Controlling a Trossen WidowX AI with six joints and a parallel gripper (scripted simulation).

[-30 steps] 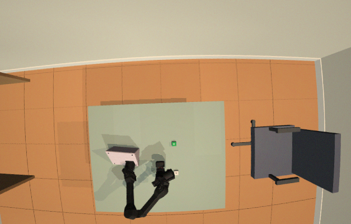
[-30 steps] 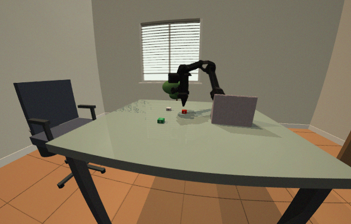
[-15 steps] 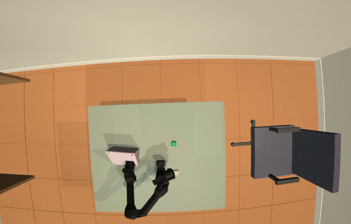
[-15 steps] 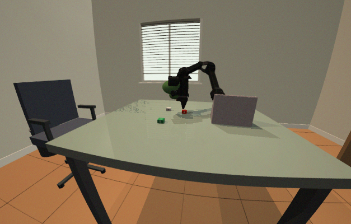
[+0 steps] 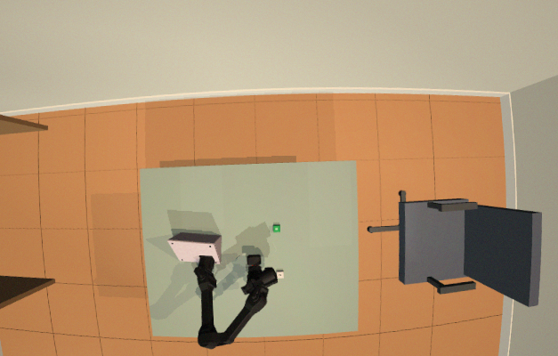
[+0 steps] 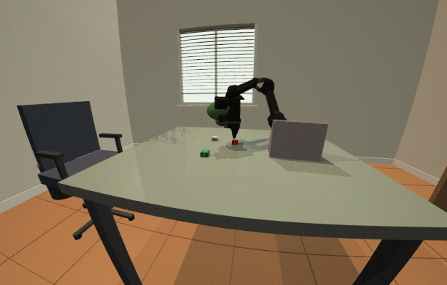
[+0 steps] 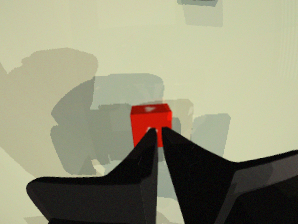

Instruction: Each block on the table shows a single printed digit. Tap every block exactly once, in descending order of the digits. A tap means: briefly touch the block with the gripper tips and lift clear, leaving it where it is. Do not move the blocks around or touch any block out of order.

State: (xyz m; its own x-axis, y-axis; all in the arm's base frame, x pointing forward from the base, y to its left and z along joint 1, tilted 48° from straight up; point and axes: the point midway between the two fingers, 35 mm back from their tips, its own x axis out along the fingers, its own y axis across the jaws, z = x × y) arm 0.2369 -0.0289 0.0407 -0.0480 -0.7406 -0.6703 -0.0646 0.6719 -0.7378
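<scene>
Now: the red block 2 cm below my gripper tip. The rest, counted from my gripper tip: green block: 20 cm to the left, 10 cm ahead, 2 cm below; then white block: 12 cm ahead, 3 cm to the right, 2 cm below.
</scene>
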